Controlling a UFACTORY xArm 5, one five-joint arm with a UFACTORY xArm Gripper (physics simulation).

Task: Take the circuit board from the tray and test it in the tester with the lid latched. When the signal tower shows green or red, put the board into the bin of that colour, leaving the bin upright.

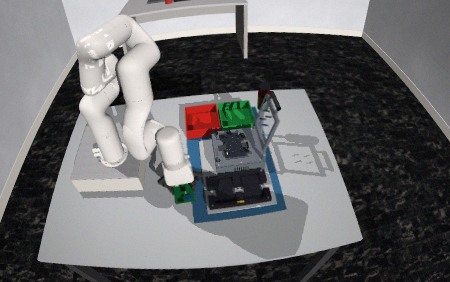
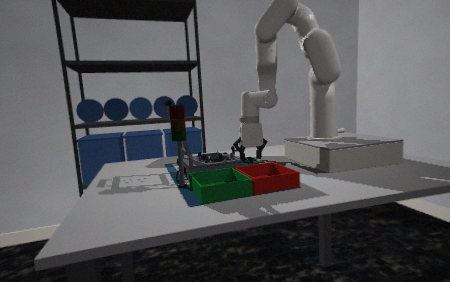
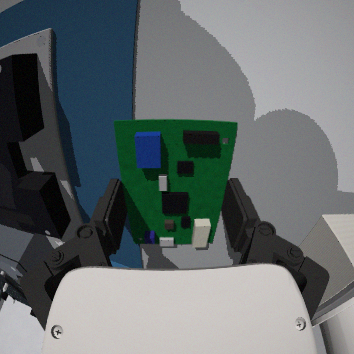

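Where they show: gripper, fingertip midpoint: [image 1: 183, 190] [image 2: 250, 160] [image 3: 174, 194]; arm's base, link origin: [image 1: 114, 155] [image 2: 323, 138] [image 3: 343, 304].
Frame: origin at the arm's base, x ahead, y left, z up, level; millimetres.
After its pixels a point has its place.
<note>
The green circuit board [image 1: 184, 195] @[x 271, y -165, z -84 mm] [image 2: 250, 160] @[x 288, y -100, z -75 mm] [image 3: 175, 180] @[x 268, y -155, z -84 mm] lies level, with its parts facing up, beside the blue mat. My gripper [image 1: 183, 187] @[x 268, y -142, z -86 mm] [image 2: 250, 158] @[x 268, y -142, z -86 mm] [image 3: 174, 194] @[x 268, y -142, z -86 mm] points down and is shut on the board by its two long edges; whether the board touches the surface below is unclear. I cannot make out a tray under it. The grey tester [image 1: 237, 162] @[x 479, y -88, z -27 mm] stands on the mat with its lid [image 1: 258, 132] @[x 577, y 6, z 17 mm] raised. The signal tower [image 1: 264, 97] [image 2: 178, 122] @[x 615, y 114, z 120 mm] has dim red, amber and green bands. The red bin [image 1: 202, 120] @[x 376, y 215, z -82 mm] [image 2: 275, 183] @[x 382, y 273, z -63 mm] and green bin [image 1: 236, 114] @[x 532, y 227, z -81 mm] [image 2: 222, 192] @[x 540, y 272, z -64 mm] stand upright.
A fixture of black blocks [image 1: 237, 189] @[x 466, y -170, z -81 mm] [image 3: 27, 95] @[x 356, y -216, z -70 mm] stands next to the tester on the blue mat [image 1: 200, 216] @[x 320, y -262, z -85 mm] [image 3: 92, 60] @[x 319, y -230, z -85 mm], close to one finger. The grey arm base block [image 1: 107, 185] @[x -37, y -113, z -47 mm] [image 2: 345, 157] @[x 63, y 192, z -39 mm] is on the other side. The bins stand side by side behind the tester.
</note>
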